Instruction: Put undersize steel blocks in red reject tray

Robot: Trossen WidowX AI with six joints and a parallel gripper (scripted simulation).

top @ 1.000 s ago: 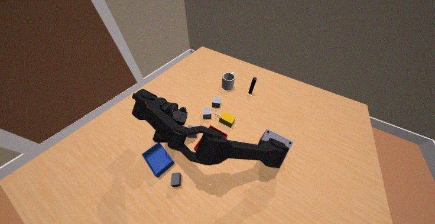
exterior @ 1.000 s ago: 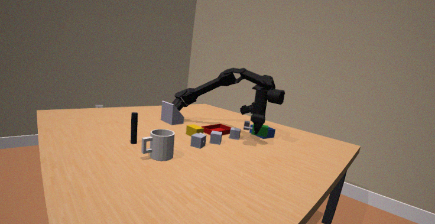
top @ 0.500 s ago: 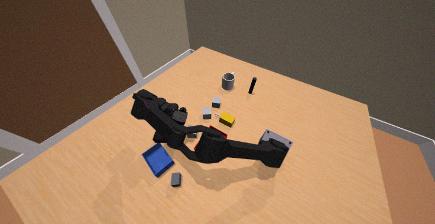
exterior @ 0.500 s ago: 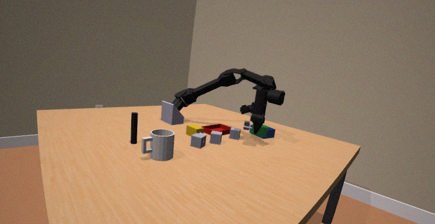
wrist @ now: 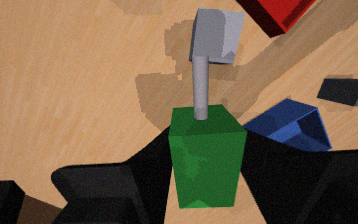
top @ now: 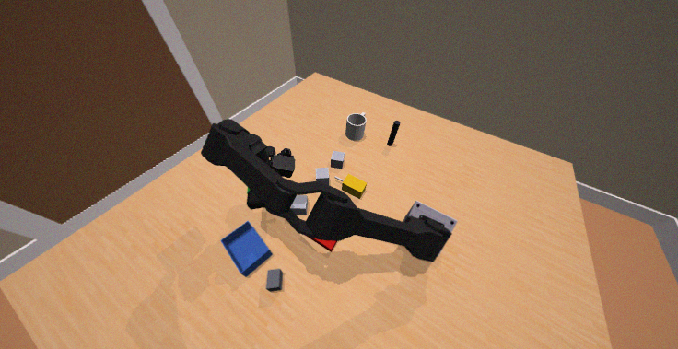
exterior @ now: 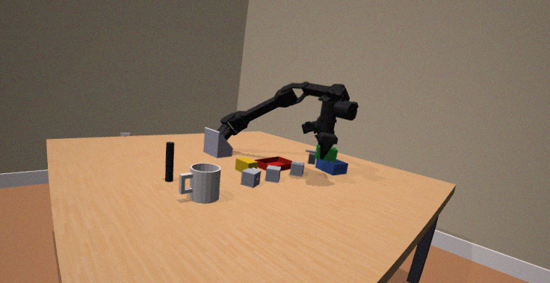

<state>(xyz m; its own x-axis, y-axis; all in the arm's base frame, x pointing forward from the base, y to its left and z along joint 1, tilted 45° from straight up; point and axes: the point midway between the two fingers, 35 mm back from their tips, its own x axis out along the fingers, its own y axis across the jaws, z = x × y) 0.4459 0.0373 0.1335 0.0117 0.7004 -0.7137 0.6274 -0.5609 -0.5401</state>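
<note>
My gripper tip is 10 mm past the green gauge, 10 mm to the left of it and 20 mm below it. The rest, counted from my gripper tip: red reject tray: 190 mm behind, 30 mm to the right, 80 mm below; blue tray: 30 mm behind, 150 mm to the left, 70 mm below; steel block: 80 mm behind, 160 mm to the right, 60 mm below.
</note>
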